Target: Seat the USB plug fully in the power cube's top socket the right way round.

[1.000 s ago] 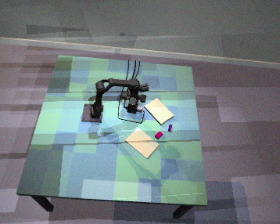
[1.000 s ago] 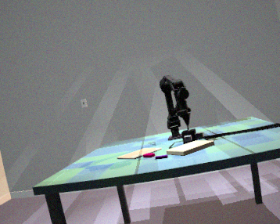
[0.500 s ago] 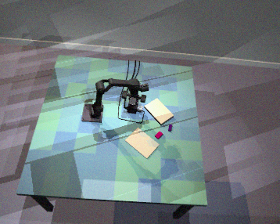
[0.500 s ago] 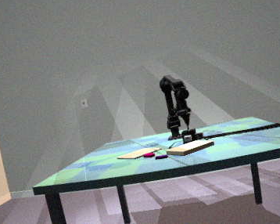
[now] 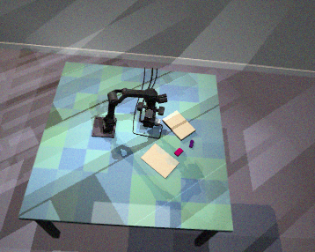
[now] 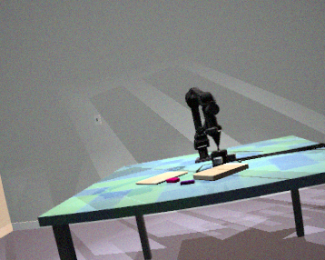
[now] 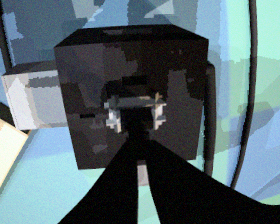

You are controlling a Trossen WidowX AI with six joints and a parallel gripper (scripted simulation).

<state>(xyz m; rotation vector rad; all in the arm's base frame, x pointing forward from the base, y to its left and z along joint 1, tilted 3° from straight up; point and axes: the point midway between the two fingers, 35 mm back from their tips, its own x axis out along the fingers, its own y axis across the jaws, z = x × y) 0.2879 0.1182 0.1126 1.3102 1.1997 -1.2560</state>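
My gripper tip is 20 mm above the metal USB plug. The rest, counted from my gripper tip: purple block: 320 mm ahead, 140 mm to the right, 100 mm below; magenta block: 230 mm ahead, 220 mm to the right, 100 mm below.
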